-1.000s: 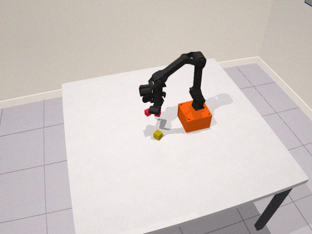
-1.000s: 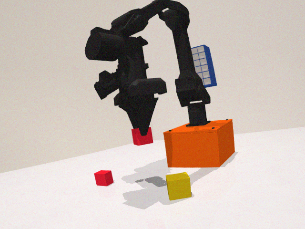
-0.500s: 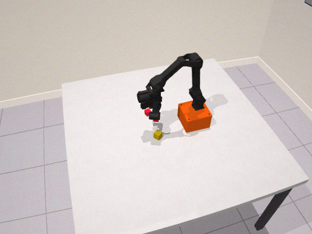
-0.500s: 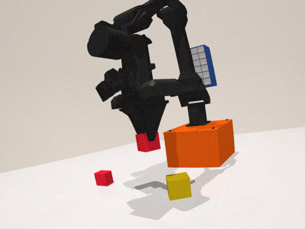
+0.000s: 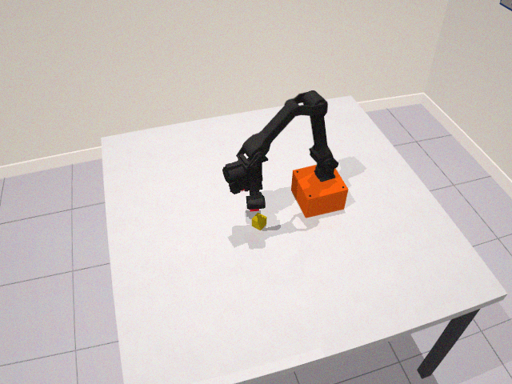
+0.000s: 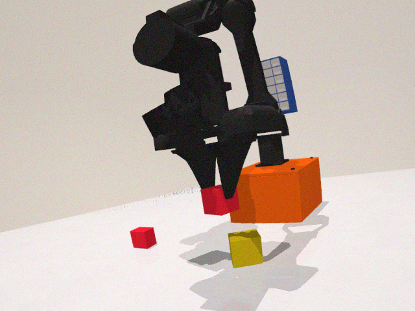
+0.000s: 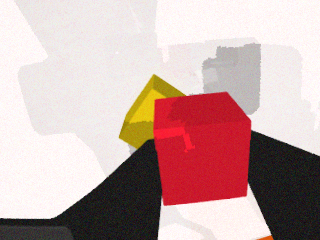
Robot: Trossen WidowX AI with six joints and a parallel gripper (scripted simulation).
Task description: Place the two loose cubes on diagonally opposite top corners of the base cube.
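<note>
The yellow cube lies 1 cm behind my gripper tip, 2 cm to the left of it and 7 cm below it.
</note>
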